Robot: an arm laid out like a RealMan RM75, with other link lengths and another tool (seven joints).
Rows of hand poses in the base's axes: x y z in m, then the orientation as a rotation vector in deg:
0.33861 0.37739 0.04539 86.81 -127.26 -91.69
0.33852 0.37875 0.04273 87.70 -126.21 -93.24
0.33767 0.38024 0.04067 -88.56 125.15 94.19
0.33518 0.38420 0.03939 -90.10 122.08 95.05
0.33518 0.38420 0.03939 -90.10 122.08 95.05
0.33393 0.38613 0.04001 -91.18 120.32 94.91
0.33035 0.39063 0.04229 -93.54 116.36 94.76
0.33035 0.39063 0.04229 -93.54 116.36 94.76
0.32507 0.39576 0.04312 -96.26 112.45 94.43
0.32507 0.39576 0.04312 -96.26 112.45 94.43
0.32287 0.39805 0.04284 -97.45 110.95 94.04
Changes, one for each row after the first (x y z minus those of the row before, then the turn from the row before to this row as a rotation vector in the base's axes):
-0.00009 0.00136 -0.00266 1.28 -0.15 0.47
-0.00085 0.00149 -0.00206 0.92 -0.20 0.56
-0.00249 0.00396 -0.00128 1.85 -0.87 1.18
0.00000 0.00000 0.00000 0.00 0.00 0.00
-0.00125 0.00193 0.00062 0.89 -0.91 0.66
-0.00358 0.00450 0.00228 2.03 -1.90 1.56
0.00000 0.00000 0.00000 0.00 0.00 0.00
-0.00528 0.00513 0.00083 1.83 -1.94 1.85
0.00000 0.00000 0.00000 0.00 0.00 0.00
-0.00220 0.00229 -0.00028 0.61 -0.91 0.76

